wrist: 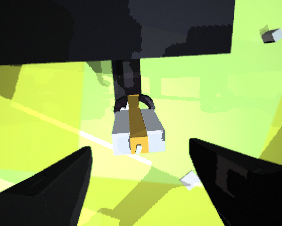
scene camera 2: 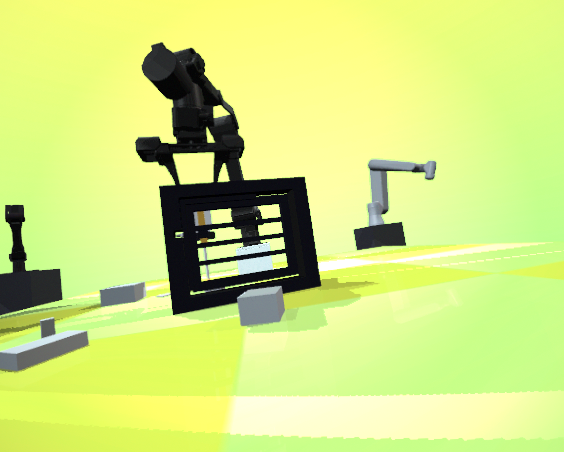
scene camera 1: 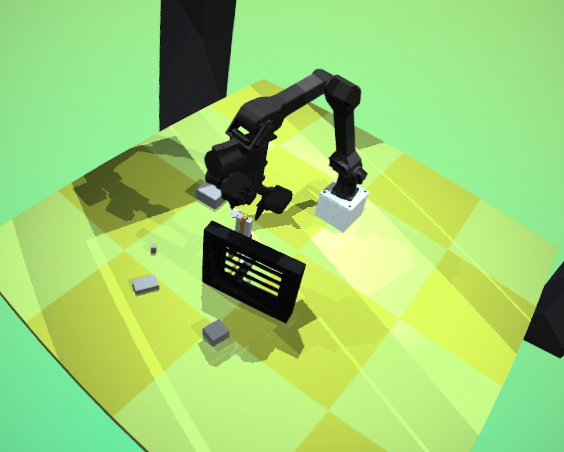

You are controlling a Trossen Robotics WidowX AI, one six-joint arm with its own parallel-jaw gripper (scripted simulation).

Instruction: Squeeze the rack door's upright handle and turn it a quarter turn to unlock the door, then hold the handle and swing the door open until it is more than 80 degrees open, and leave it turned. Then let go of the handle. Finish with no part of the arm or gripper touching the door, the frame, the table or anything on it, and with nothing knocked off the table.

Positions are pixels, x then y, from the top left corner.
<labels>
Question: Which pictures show my gripper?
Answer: The wrist view, scene camera 2 and scene camera 1: all of them.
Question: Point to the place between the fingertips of my gripper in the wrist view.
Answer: At 141, 149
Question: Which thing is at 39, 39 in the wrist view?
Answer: A black rack frame.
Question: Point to a black rack frame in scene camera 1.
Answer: At 218, 240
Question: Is my gripper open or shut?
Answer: Open.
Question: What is my gripper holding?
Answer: Nothing.
</labels>
